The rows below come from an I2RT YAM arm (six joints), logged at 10 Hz.
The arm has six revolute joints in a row. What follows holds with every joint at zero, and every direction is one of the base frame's.
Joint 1 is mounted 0.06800 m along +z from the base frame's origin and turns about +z.
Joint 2 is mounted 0.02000 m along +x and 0.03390 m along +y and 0.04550 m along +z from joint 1 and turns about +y.
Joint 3 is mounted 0.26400 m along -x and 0.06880 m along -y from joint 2 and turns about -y.
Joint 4 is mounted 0.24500 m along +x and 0.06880 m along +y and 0.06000 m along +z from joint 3 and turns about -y.
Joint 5 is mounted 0.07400 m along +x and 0.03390 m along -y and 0.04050 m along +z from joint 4 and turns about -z.
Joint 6 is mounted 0.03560 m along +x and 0.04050 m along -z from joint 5 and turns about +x.
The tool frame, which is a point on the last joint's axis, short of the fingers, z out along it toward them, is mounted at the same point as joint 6; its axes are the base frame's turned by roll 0.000, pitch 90.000 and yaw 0.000 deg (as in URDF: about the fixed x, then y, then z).
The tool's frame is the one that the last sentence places.
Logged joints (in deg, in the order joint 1, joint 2, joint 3, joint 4, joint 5, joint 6), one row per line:
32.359, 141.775, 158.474, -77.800, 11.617, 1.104
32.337, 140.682, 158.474, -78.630, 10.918, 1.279
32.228, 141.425, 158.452, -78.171, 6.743, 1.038
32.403, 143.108, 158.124, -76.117, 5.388, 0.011
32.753, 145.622, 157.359, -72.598, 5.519, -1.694
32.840, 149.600, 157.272, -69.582, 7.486, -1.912
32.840, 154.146, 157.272, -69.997, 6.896, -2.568
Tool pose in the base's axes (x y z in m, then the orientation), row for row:
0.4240, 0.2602, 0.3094, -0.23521, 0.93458, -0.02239, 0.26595
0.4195, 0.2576, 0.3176, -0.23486, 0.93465, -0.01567, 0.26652
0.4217, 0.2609, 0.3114, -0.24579, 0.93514, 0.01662, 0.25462
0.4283, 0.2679, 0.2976, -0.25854, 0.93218, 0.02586, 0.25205
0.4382, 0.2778, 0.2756, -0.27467, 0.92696, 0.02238, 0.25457
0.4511, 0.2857, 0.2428, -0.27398, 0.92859, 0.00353, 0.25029
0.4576, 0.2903, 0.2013, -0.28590, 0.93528, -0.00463, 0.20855
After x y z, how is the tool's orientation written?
As a quaternion, x y z w.
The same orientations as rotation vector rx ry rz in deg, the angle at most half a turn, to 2 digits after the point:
-36.39, 144.60, -3.46
-36.33, 144.57, -2.42
-38.25, 145.53, 2.59
-40.29, 145.26, 4.03
-42.75, 144.26, 3.48
-42.73, 144.84, 0.55
-45.58, 149.11, -0.74

